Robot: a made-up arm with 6 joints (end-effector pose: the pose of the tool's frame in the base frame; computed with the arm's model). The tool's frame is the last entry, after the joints. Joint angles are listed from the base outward.
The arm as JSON. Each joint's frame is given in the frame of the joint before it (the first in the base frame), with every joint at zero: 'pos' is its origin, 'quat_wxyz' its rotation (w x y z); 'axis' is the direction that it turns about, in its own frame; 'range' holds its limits. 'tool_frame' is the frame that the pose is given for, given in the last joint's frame.
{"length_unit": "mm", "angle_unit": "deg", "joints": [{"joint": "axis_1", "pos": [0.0, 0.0, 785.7], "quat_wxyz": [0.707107, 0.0, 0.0, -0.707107], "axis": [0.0, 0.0, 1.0], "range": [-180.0, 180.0]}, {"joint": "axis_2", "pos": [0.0, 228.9, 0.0], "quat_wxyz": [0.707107, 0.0, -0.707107, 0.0], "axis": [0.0, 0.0, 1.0], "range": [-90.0, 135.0]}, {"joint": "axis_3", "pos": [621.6, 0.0, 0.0], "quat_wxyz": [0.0, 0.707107, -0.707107, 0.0], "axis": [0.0, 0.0, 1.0], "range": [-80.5, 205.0]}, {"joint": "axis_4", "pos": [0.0, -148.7, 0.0], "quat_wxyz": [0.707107, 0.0, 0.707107, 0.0], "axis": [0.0, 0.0, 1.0], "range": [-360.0, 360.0]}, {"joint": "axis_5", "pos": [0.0, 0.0, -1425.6], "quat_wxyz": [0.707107, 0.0, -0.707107, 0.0], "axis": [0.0, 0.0, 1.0], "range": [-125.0, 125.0]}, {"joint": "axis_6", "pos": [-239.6, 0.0, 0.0], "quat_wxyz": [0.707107, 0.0, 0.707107, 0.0], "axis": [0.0, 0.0, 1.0], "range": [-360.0, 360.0]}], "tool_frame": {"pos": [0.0, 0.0, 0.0], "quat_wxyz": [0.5, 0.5, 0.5, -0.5]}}
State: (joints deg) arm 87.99 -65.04 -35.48 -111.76 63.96 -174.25
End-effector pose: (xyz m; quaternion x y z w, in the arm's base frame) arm 0.2336 0.9553 1.8631 -0.4887 -0.1035 0.2505 0.8293
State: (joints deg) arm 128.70 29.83 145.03 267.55 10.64 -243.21
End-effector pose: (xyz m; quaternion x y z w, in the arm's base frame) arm 0.2233 -0.2080 2.7654 0.7136 -0.3834 0.3904 0.4374
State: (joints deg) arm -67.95 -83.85 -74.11 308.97 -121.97 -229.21
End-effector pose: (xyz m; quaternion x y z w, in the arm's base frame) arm 0.4796 -0.7631 1.0926 -0.3439 0.1770 0.4940 0.7787
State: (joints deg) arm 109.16 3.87 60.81 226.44 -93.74 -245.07
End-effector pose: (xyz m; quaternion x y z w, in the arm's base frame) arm -0.4188 0.6774 2.7586 -0.4460 0.5507 -0.6617 0.2449
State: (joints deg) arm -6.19 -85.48 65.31 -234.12 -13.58 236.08
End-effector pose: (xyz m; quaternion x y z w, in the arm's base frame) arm -1.9207 0.1625 1.4855 0.0366 -0.9812 -0.0508 0.1824
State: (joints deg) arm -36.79 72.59 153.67 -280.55 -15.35 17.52
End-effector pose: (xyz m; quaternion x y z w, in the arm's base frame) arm 0.7182 -0.6150 2.6296 -0.6000 -0.1587 -0.6883 0.3756
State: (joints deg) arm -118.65 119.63 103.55 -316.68 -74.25 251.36
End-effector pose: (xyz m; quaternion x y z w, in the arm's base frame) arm -1.1919 -1.8515 0.0472 -0.3808 0.1742 0.8806 0.2218
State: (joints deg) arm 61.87 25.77 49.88 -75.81 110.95 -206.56
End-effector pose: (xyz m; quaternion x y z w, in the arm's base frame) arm 0.9641 1.3432 2.0786 -0.2890 0.1107 -0.4330 0.8466
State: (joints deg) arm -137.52 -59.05 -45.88 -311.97 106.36 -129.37
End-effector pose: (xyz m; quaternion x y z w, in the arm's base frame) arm -0.5847 -0.7671 1.7093 0.0419 -0.3015 -0.1147 0.9456
